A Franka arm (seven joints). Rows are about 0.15 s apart.
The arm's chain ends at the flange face. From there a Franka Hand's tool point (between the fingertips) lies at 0.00 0.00 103.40 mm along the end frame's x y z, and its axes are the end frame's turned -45 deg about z.
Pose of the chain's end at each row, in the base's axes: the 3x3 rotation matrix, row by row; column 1 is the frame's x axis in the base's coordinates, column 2 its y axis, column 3 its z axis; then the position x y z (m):
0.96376 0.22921 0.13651; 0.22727 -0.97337 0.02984; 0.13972 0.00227 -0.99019; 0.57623 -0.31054 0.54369
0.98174 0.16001 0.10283; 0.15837 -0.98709 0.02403; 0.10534 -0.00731 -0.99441; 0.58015 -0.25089 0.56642
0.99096 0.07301 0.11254; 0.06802 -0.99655 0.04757; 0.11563 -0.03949 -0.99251; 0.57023 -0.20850 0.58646
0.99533 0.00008 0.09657; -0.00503 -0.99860 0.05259; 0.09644 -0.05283 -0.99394; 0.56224 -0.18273 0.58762
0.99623 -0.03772 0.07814; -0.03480 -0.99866 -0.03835; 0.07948 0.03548 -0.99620; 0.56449 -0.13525 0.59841
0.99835 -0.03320 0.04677; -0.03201 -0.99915 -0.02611; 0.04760 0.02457 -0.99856; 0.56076 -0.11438 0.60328
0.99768 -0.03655 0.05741; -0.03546 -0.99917 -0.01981; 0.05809 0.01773 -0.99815; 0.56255 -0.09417 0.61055
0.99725 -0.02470 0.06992; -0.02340 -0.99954 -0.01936; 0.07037 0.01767 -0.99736; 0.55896 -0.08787 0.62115
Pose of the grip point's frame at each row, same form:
0.51941 0.84356 0.13651; 0.84898 -0.52757 0.02984; 0.09719 0.10040 -0.99019; 0.59035 -0.30745 0.44130
0.58105 0.80734 0.10283; 0.80996 -0.58599 0.02403; 0.07966 0.06932 -0.99441; 0.59078 -0.24841 0.46360
0.64909 0.75234 0.11254; 0.75276 -0.65657 0.04757; 0.10969 0.05384 -0.99251; 0.58187 -0.20358 0.48383
0.70375 0.70386 0.09657; 0.70256 -0.70967 0.05259; 0.10555 0.03084 -0.99394; 0.57223 -0.17729 0.48485
0.73111 0.67777 0.07814; 0.68155 -0.73077 -0.03835; 0.03111 0.08129 -0.99620; 0.57257 -0.13922 0.49540
0.72942 0.68246 0.04677; 0.68387 -0.72914 -0.02611; 0.01628 0.05103 -0.99856; 0.56560 -0.11708 0.50003
0.73131 0.67962 0.05741; 0.68145 -0.73159 -0.01981; 0.02854 0.05361 -0.99815; 0.56849 -0.09622 0.50734
0.72263 0.68770 0.06992; 0.69024 -0.72333 -0.01936; 0.03726 0.06225 -0.99736; 0.56619 -0.08987 0.51802

